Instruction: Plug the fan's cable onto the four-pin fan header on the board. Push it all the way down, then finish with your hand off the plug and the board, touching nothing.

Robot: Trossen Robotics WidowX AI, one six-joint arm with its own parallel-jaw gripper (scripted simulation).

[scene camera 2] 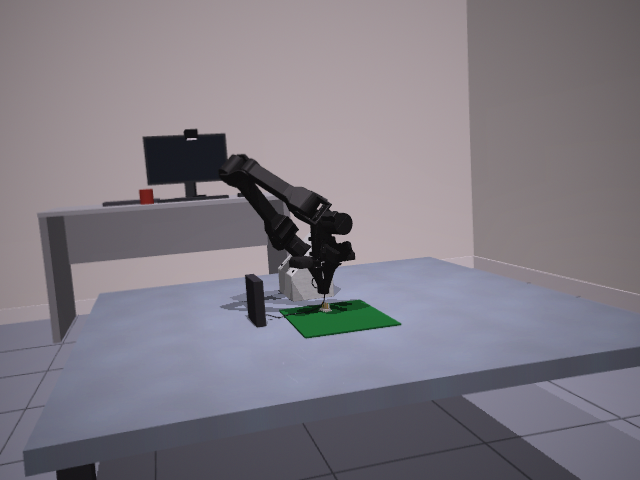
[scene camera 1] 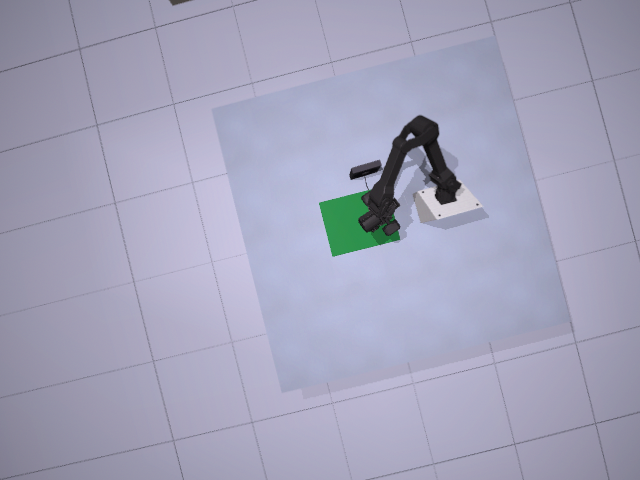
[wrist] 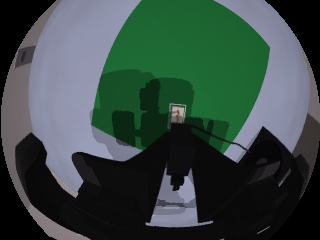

same spot on green board: [wrist: 215, 64] = [scene camera 1: 353, 217]
